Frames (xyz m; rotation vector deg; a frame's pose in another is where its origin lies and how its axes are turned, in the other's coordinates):
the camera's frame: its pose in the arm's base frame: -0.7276 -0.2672 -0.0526 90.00 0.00 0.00
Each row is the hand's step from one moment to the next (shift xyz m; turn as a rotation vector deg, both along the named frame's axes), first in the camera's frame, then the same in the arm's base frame.
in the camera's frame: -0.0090 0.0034 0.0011 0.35 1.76 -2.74
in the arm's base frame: -0.0090 -0.0011 0.0034 0.35 2.74 1.76
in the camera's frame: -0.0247 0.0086 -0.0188 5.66 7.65 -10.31
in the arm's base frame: -0.0247 0.0188 0.0086 5.66 10.31 7.65
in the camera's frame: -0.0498 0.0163 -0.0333 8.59 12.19 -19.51
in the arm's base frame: -0.0498 0.0333 0.0163 8.59 19.51 12.19
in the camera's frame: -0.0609 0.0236 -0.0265 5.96 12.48 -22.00
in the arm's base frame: -0.0609 0.0265 0.0236 5.96 22.00 12.48
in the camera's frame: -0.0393 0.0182 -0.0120 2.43 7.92 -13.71
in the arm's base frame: -0.0393 0.0120 0.0182 2.43 13.71 7.92
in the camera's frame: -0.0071 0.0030 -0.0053 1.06 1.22 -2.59
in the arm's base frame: -0.0071 0.0053 0.0030 1.06 2.59 1.22
